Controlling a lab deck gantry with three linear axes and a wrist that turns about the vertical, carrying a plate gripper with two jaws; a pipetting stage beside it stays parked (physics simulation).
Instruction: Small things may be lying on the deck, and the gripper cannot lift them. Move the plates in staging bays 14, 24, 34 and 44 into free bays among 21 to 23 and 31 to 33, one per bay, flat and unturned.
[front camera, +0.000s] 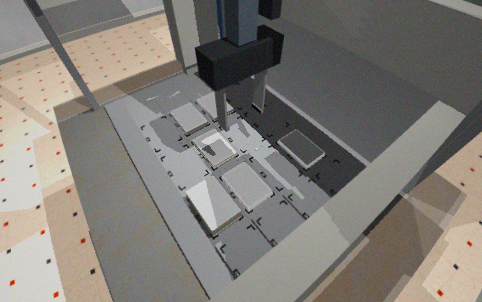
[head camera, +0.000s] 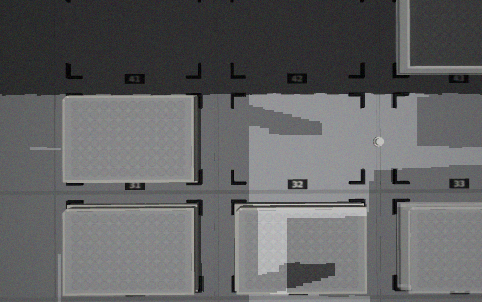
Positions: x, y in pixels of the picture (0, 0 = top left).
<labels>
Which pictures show my gripper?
The front camera view only.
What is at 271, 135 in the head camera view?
A bay 32.
</labels>
